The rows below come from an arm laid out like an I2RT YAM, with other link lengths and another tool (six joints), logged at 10 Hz.
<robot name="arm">
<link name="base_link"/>
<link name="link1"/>
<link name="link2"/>
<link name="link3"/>
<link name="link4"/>
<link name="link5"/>
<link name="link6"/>
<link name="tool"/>
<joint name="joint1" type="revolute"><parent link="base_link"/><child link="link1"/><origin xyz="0.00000 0.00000 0.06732" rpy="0.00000 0.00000 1.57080"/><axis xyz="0 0 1"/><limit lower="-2.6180" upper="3.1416"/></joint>
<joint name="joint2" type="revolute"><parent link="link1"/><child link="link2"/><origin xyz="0.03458 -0.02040 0.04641" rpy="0.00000 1.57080 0.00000"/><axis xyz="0 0 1"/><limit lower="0.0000" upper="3.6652"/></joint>
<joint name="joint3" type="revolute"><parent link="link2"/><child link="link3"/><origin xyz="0.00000 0.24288 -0.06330" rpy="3.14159 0.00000 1.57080"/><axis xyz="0 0 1"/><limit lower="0.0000" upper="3.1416"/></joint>
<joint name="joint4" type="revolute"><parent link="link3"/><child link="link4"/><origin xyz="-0.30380 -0.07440 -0.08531"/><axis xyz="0 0 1"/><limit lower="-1.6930" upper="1.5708"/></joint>
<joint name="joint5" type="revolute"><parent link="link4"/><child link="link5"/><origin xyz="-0.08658 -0.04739 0.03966" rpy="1.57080 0.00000 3.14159"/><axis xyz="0 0 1"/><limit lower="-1.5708" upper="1.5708"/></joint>
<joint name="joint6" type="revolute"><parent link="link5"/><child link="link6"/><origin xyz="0.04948 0.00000 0.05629" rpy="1.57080 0.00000 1.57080"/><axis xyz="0 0 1"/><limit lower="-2.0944" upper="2.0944"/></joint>
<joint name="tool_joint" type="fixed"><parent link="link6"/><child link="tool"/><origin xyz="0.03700 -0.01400 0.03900" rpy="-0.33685 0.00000 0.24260"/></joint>
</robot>
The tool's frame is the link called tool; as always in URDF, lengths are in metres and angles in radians.
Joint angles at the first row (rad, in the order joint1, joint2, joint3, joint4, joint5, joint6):
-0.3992, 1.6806, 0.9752, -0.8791, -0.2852, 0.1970
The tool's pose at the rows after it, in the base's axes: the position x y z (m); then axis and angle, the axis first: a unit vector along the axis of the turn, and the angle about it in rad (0 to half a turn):
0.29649 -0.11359 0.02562 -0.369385 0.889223 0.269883 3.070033
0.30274 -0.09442 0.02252 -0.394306 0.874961 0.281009 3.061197
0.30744 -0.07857 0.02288 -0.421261 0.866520 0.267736 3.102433
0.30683 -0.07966 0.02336 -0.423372 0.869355 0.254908 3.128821
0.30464 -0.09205 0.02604 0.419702 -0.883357 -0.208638 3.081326
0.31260 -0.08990 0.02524 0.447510 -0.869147 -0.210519 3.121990
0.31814 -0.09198 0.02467 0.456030 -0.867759 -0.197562 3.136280
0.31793 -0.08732 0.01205 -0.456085 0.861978 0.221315 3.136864
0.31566 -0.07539 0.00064 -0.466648 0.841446 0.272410 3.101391
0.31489 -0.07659 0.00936 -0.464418 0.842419 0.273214 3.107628
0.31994 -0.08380 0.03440 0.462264 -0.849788 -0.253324 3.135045
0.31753 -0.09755 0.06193 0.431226 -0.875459 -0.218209 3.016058
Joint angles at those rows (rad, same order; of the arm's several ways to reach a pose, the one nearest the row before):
-0.3855, 1.6821, 0.9531, -0.8616, -0.3046, 0.1985
-0.3317, 1.6840, 0.9451, -0.8486, -0.3367, 0.1986
-0.2680, 1.6840, 0.9451, -0.8471, -0.2985, 0.1986
-0.2607, 1.6840, 0.9451, -0.8486, -0.2619, 0.1985
-0.2642, 1.6840, 0.9459, -0.8444, -0.1406, 0.1970
-0.2638, 1.6840, 0.9463, -0.8169, -0.1795, 0.1444
-0.2638, 1.6871, 0.9463, -0.7857, -0.1722, 0.1307
-0.2627, 1.7245, 0.9455, -0.7727, -0.2153, 0.1299
-0.2611, 1.7569, 0.9451, -0.7879, -0.3218, 0.1005
-0.2642, 1.7393, 0.9573, -0.8242, -0.3180, 0.1005
-0.2642, 1.7153, 1.0187, -0.9108, -0.2592, 0.1028
-0.2642, 1.7130, 1.1004, -1.0325, -0.1165, 0.1577

